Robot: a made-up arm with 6 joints. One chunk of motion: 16 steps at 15 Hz.
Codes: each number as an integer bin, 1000 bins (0 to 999) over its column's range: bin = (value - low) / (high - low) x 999, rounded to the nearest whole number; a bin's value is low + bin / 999 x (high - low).
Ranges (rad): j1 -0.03..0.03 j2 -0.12..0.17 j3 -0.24..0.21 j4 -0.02..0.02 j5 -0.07..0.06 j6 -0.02..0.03
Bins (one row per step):
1: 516 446 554 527 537 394
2: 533 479 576 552 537 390
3: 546 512 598 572 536 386
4: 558 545 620 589 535 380
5: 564 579 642 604 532 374
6: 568 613 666 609 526 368
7: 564 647 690 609 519 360
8: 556 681 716 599 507 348
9: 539 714 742 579 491 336
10: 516 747 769 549 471 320
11: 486 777 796 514 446 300
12: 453 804 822 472 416 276
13: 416 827 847 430 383 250
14: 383 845 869 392 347 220
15: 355 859 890 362 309 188
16: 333 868 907 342 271 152
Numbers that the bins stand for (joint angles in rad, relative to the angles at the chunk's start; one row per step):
1: 0.0010 0.0095 0.0095 0.0011 -0.0001 -0.0003
2: 0.0020 0.0190 0.0195 0.0021 -0.0001 -0.0005
3: 0.0028 0.0286 0.0294 0.0029 -0.0003 -0.0007
4: 0.0035 0.0382 0.0393 0.0036 -0.0004 -0.0010
5: 0.0039 0.0481 0.0492 0.0042 -0.0008 -0.0013
6: 0.0041 0.0579 0.0600 0.0044 -0.0016 -0.0016
7: 0.0039 0.0678 0.0708 0.0044 -0.0025 -0.0020
8: 0.0034 0.0777 0.0825 0.0040 -0.0040 -0.0026
9: 0.0024 0.0873 0.0942 0.0032 -0.0061 -0.0032
10: 0.0010 0.0968 0.1064 0.0020 -0.0087 -0.0040
11: -0.0008 0.1056 0.1186 0.0006 -0.0120 -0.0050
12: -0.0028 0.1134 0.1303 -0.0011 -0.0159 -0.0062
13: -0.0050 0.1201 0.1415 -0.0028 -0.0202 -0.0075
14: -0.0070 0.1253 0.1514 -0.0043 -0.0248 -0.0090
15: -0.0087 0.1294 0.1609 -0.0055 -0.0298 -0.0106
16: -0.0100 0.1320 0.1686 -0.0063 -0.0347 -0.0124

